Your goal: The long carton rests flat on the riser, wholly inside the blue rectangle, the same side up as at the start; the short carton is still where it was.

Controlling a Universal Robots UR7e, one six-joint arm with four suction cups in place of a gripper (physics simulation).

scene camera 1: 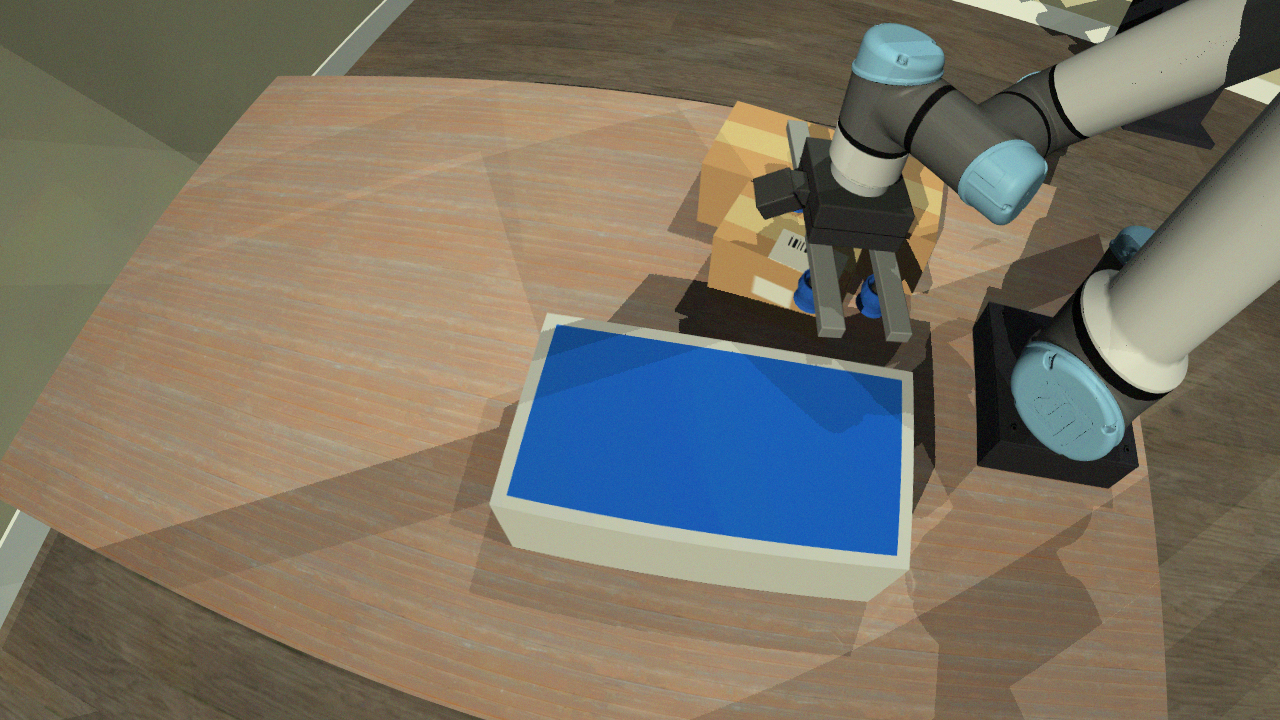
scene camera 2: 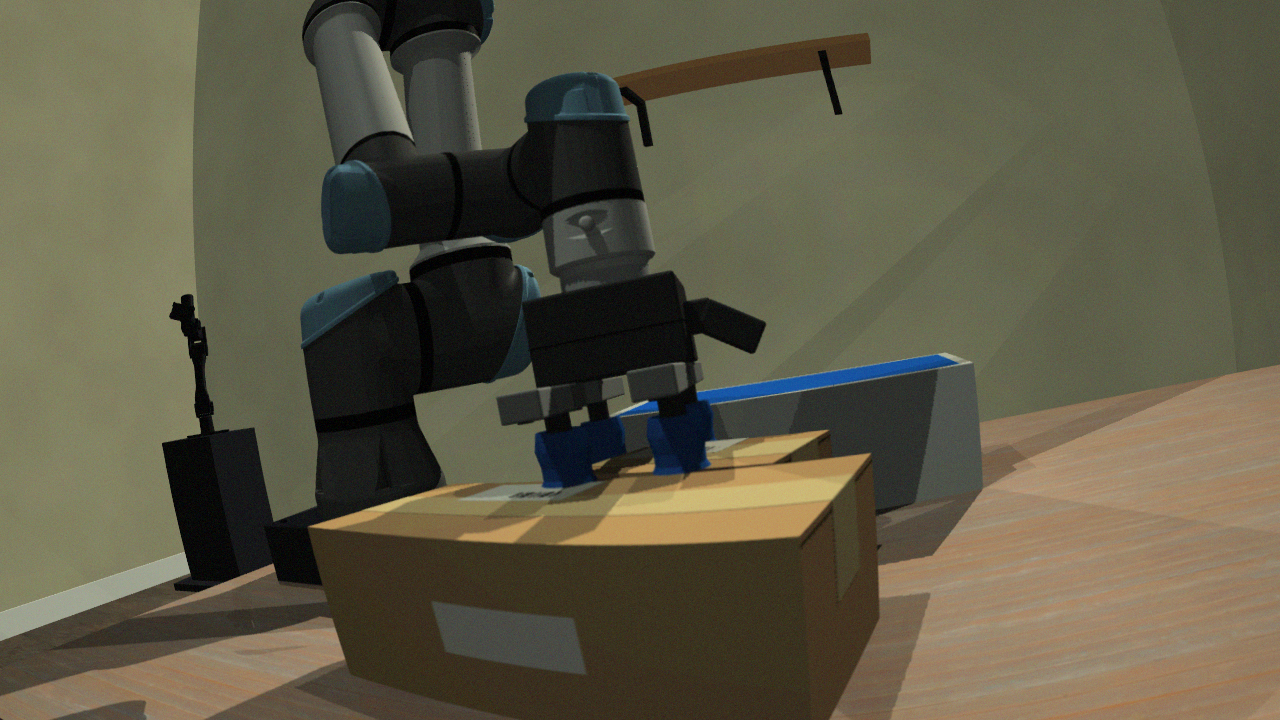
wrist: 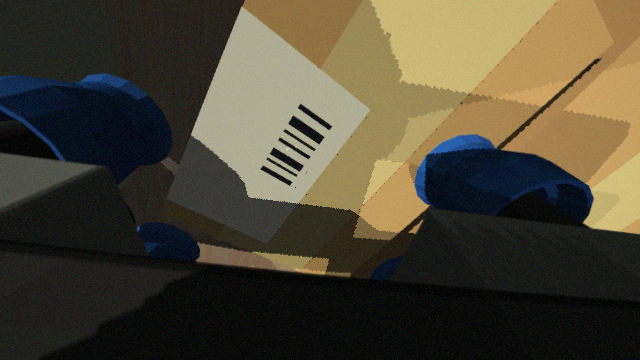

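The long carton is brown with a barcode label. It lies flat on the table just behind the riser. The blue rectangle on top of the riser is bare. The short carton lies right behind the long one, touching it. My suction gripper is down on the long carton's top near its riser-side edge. The blue cups press on the cardboard, and the carton still rests on the table.
A dark block stands at the right edge of the table beside the riser. The arm's body rises behind the cartons. A wooden shelf hangs on the back wall.
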